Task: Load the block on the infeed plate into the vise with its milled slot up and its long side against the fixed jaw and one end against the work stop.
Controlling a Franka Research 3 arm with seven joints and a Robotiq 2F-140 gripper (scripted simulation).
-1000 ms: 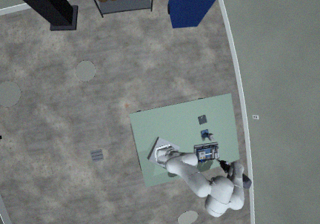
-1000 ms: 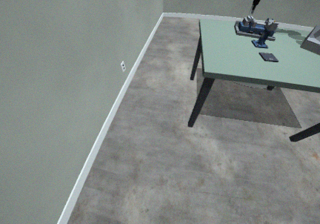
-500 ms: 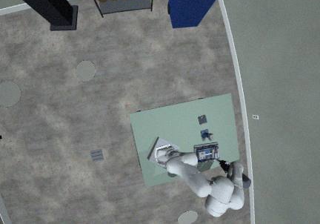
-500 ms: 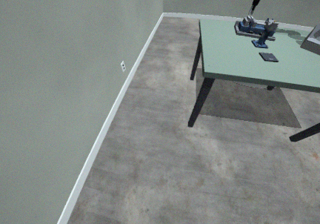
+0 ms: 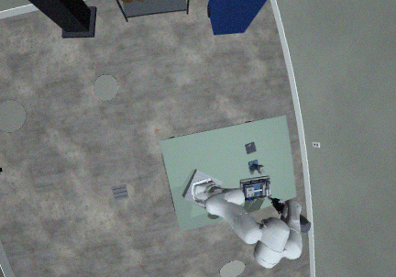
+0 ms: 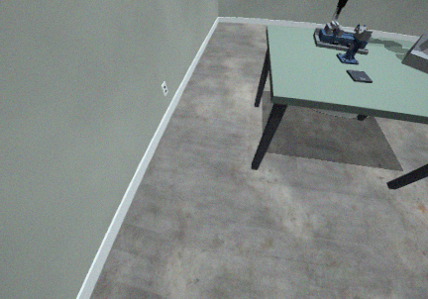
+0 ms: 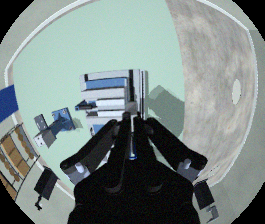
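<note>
My gripper is now 50 mm to the right of the part and 50 mm above it. From my hand the other things lie so: vise: 110 mm below, 80 mm behind, 60 mm to the left.
</note>
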